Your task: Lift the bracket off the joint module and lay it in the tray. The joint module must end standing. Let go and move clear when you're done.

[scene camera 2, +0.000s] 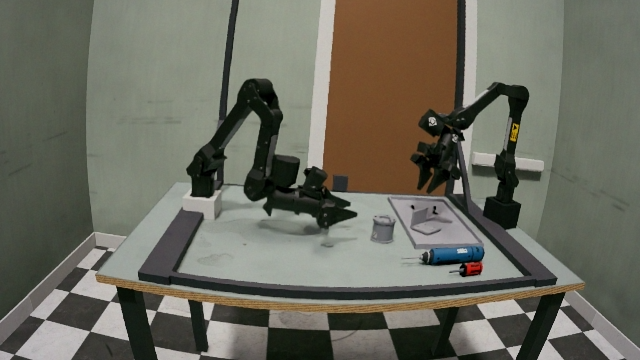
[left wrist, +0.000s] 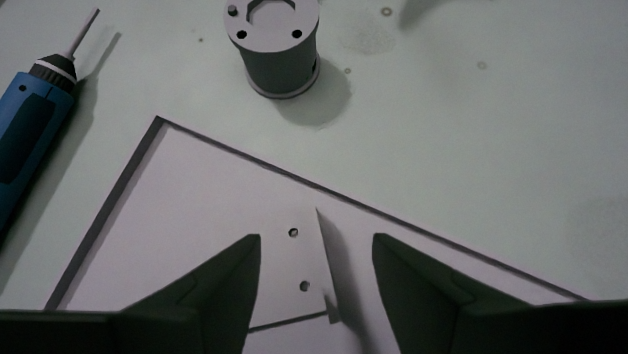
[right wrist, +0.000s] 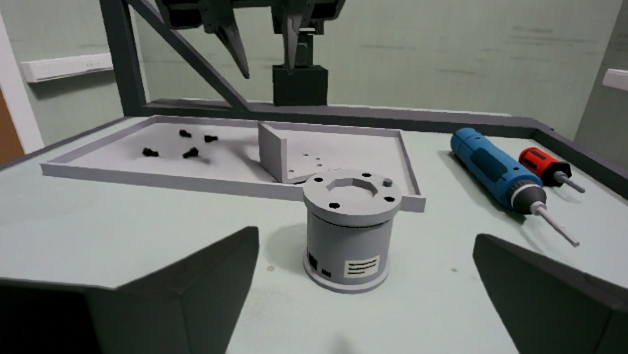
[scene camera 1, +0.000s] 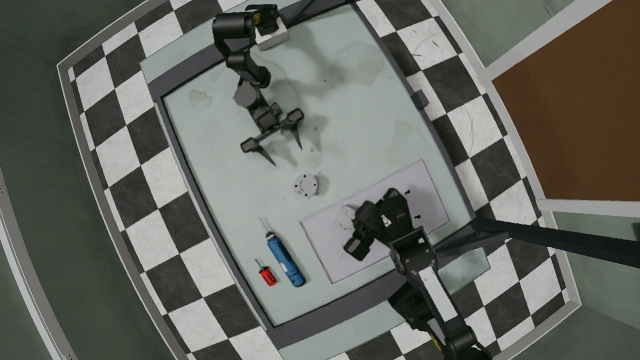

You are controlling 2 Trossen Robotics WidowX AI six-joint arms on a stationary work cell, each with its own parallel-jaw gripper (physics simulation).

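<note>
The grey joint module (scene camera 1: 306, 185) (scene camera 2: 383, 230) (left wrist: 280, 70) (right wrist: 348, 240) stands upright on the table with its top bare. The L-shaped bracket (scene camera 2: 419, 220) (left wrist: 300, 257) (right wrist: 272, 152) rests in the tray (scene camera 1: 327, 265) (scene camera 2: 450, 245) (left wrist: 190, 175) (right wrist: 150, 185), one plate down and the other upright. In scene camera 1 the left arm partly hides it. My left gripper (scene camera 2: 425, 190) (left wrist: 317, 245) (right wrist: 269, 75) is part open and empty, well above the bracket. My right gripper (scene camera 1: 288, 157) (scene camera 2: 353, 209) (right wrist: 365, 241) is wide open and empty, apart from the module, with its tips toward it.
Several black screws lie in the tray, among them one screw (scene camera 1: 417, 216) (right wrist: 150, 152). A blue electric screwdriver (scene camera 1: 285, 260) (scene camera 2: 455, 255) (left wrist: 30, 125) (right wrist: 495, 167) and a red screwdriver (scene camera 1: 267, 276) (scene camera 2: 471, 269) (right wrist: 544, 165) lie beside the tray. A dark frame borders the table.
</note>
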